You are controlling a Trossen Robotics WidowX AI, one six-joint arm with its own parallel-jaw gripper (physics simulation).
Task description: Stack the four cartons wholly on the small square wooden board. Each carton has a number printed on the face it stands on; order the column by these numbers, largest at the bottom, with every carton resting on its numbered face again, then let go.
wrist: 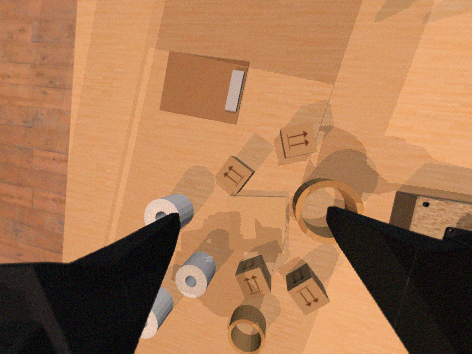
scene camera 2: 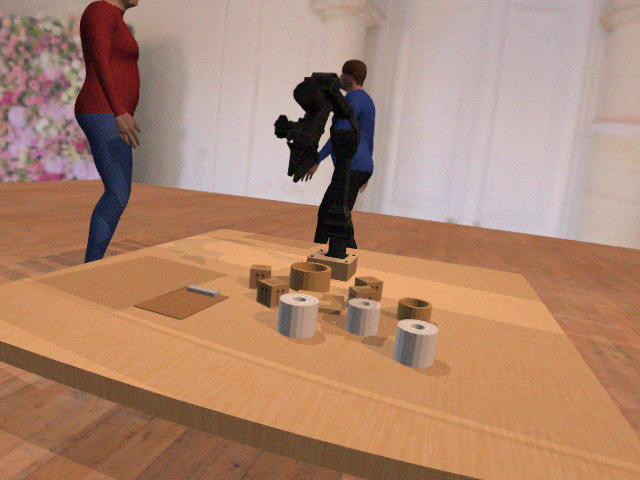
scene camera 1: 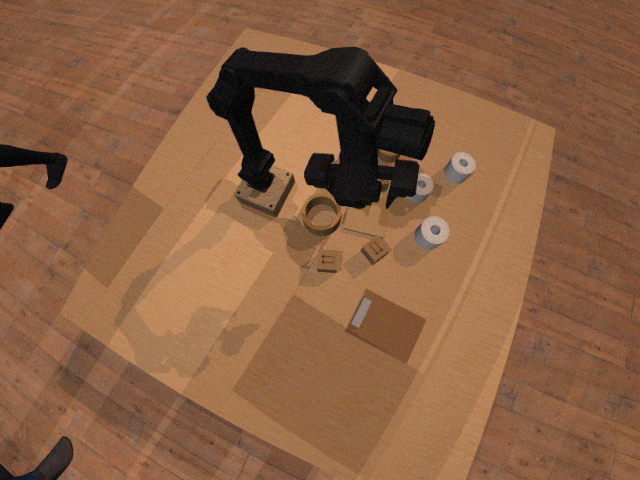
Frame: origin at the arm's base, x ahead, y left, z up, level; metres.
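Seen in the pictures: gripper, fingertip midpoint: (wrist: 253, 216) (scene camera 2: 292, 179); arm's base at its link origin: (scene camera 2: 336, 255) (scene camera 1: 260, 180).
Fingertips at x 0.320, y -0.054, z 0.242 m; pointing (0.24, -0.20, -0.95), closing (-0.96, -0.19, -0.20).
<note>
Pixels of each thing's top centre, then the offset from my fingertips to it.
- small square wooden board at its top centre: (wrist: 256, 224) (scene camera 2: 318, 299) (scene camera 1: 368, 214) 0.008 m ahead, 0.100 m left, 0.287 m down
- second carton at its top centre: (wrist: 233, 175) (scene camera 2: 273, 281) (scene camera 1: 376, 248) 0.066 m ahead, 0.000 m left, 0.245 m down
- third carton at its top centre: (wrist: 252, 284) (scene camera 2: 363, 289) (scene camera 1: 378, 176) 0.006 m back, 0.206 m left, 0.245 m down
- fourth carton at its top centre: (wrist: 308, 296) (scene camera 2: 369, 279) 0.111 m back, 0.201 m left, 0.245 m down
- large ring at its top centre: (wrist: 329, 212) (scene camera 2: 311, 267) (scene camera 1: 321, 211) 0.114 m back, 0.036 m left, 0.240 m down
- smaller ring at its top centre: (scene camera 2: 415, 302) (wrist: 245, 337) (scene camera 1: 390, 144) 0.012 m back, 0.334 m left, 0.257 m down
- brown clipboard at its top centre: (scene camera 2: 184, 296) (wrist: 200, 85) (scene camera 1: 387, 325) 0.177 m ahead, 0.176 m right, 0.287 m down
The small square wooden board (scene camera 1: 361, 221) (scene camera 2: 333, 304) (wrist: 257, 212) lies on the table with no carton on it. One carton (scene camera 1: 328, 260) (scene camera 2: 260, 276) (wrist: 297, 142) and a second carton (scene camera 1: 376, 250) (scene camera 2: 272, 291) (wrist: 235, 175) stand apart on its clipboard side. A third carton (scene camera 2: 363, 292) (wrist: 253, 280) and a fourth carton (scene camera 2: 373, 285) (wrist: 307, 290) stand on the opposite side; the arm hides them in scene camera 1. Double arrows show on the cartons; the numbered undersides are hidden. My gripper (scene camera 1: 375, 205) (scene camera 2: 295, 178) (wrist: 253, 216) is open and empty, high above the board area.
A large ring (scene camera 2: 310, 280) (wrist: 300, 215) stands between board and arm base (scene camera 1: 273, 193). A smaller ring (scene camera 2: 414, 311) (wrist: 245, 312) stands beyond the third carton. Three white rolls (scene camera 1: 431, 232) (scene camera 2: 362, 316) (wrist: 196, 275) stand opposite the arm base. A brown clipboard (scene camera 1: 392, 328) (scene camera 2: 175, 304) (wrist: 197, 87) lies flat.
</note>
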